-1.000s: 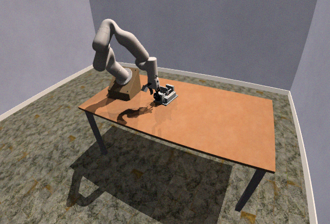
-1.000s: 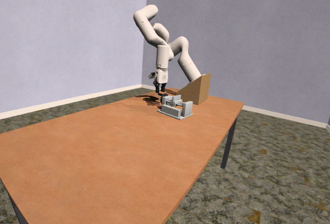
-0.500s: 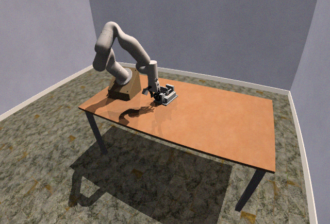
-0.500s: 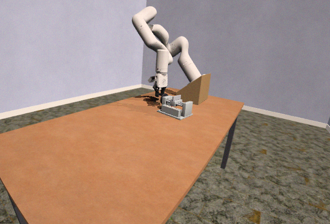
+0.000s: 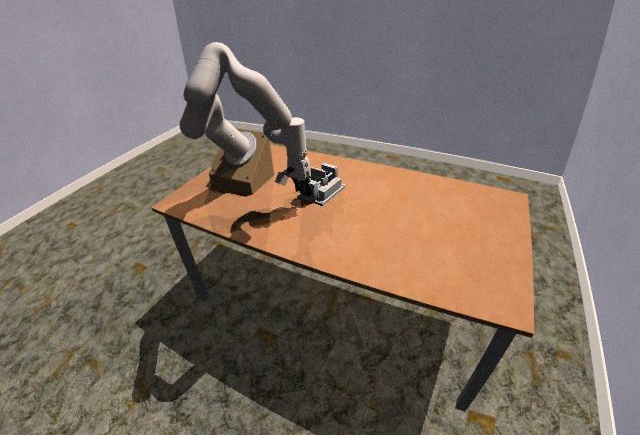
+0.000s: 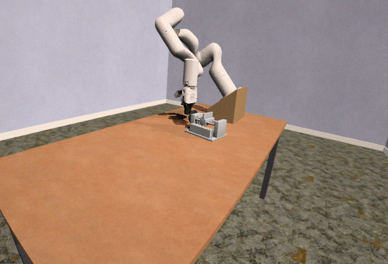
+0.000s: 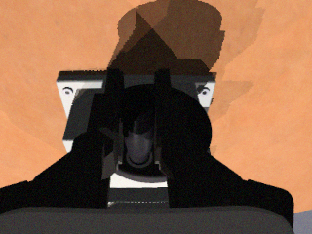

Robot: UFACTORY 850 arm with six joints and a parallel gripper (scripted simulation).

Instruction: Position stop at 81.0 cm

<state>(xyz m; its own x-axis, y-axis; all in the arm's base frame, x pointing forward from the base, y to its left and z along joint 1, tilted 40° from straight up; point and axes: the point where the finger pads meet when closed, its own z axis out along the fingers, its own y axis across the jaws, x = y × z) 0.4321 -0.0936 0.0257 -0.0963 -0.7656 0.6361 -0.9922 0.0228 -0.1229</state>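
My gripper is now 2 cm to the right of the handwheel and 1 cm above it. Also, from my hand: grey stop fixture (15 cm to the left, 2 cm ahead, 1 cm below).
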